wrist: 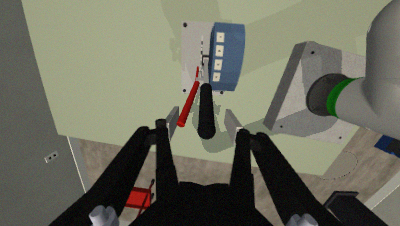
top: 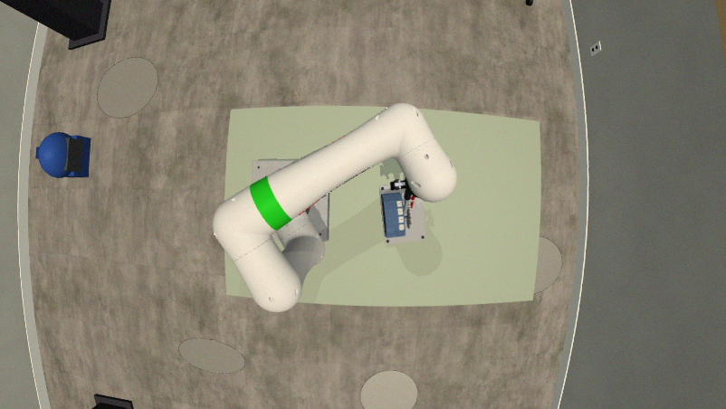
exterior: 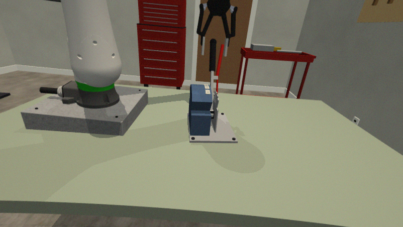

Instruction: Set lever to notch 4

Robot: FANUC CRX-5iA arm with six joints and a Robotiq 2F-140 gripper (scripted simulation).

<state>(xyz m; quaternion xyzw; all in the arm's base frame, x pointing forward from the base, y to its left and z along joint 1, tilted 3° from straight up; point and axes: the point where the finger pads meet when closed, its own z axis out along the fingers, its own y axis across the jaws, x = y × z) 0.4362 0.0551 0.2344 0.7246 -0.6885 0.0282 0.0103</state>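
Now: the red bar 10 cm below my hand, 5 cm to the right of it and 2 cm ahead of it.
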